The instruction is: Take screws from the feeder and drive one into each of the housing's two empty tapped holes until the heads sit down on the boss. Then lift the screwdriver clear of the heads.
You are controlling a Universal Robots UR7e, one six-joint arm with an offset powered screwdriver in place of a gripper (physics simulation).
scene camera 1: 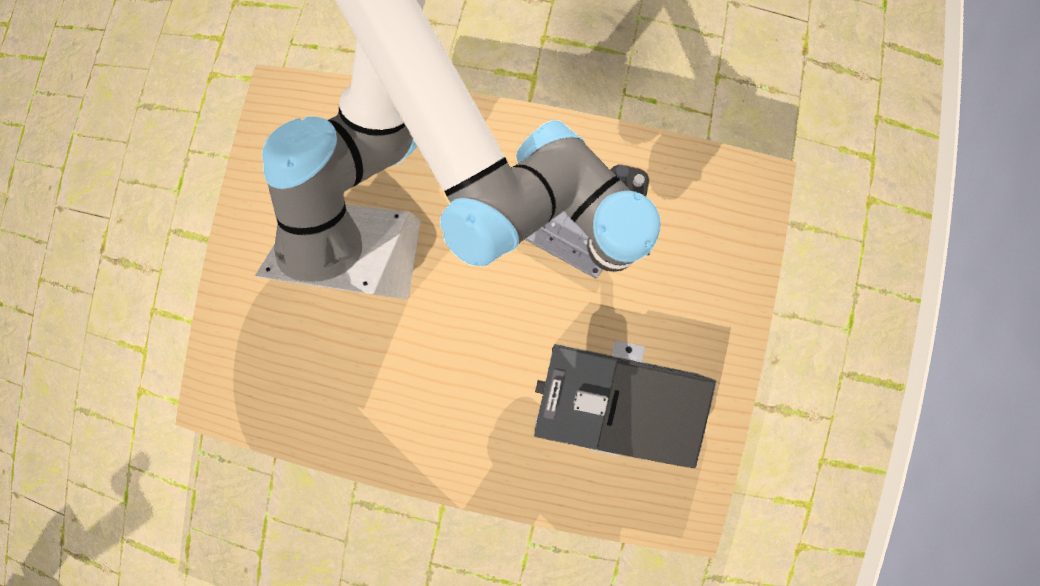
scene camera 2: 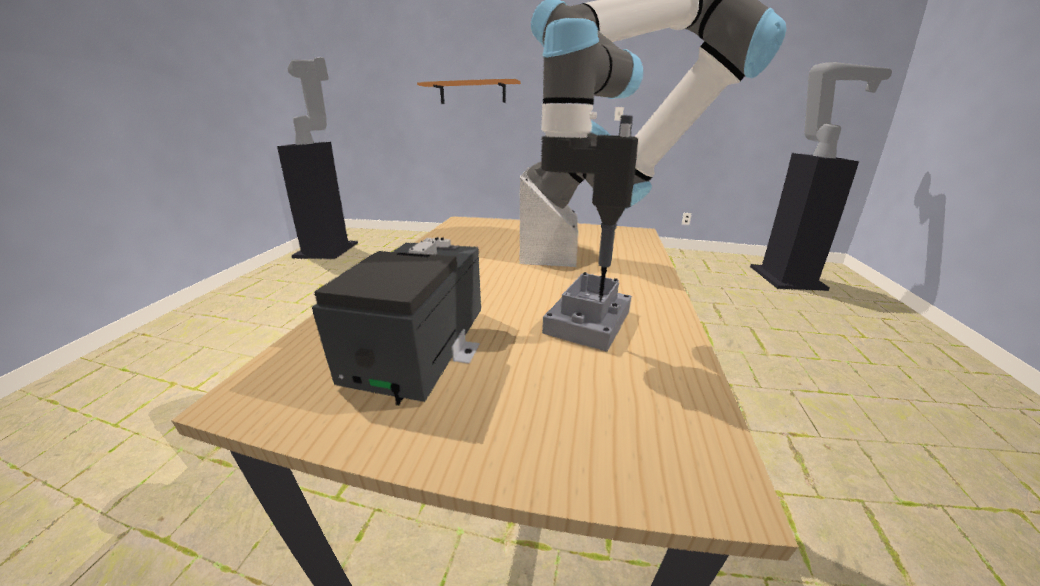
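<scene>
The grey housing sits on the table, a square open-topped box on a wider base, partly under the wrist in scene camera 1. My screwdriver stands upright with its thin black bit reaching down into the right side of the housing's open box. Whether a screw is at the tip, or the tip touches a boss, is too small to tell. In scene camera 1 the wrist hides the bit. The tapped holes and any heads inside are not discernible. The dark screw feeder stands apart from the housing.
The wooden table carries the arm's metal base behind the housing. A small metal bracket sticks out from the feeder's side toward the housing. Two pedestals with grey arms stand beyond the table.
</scene>
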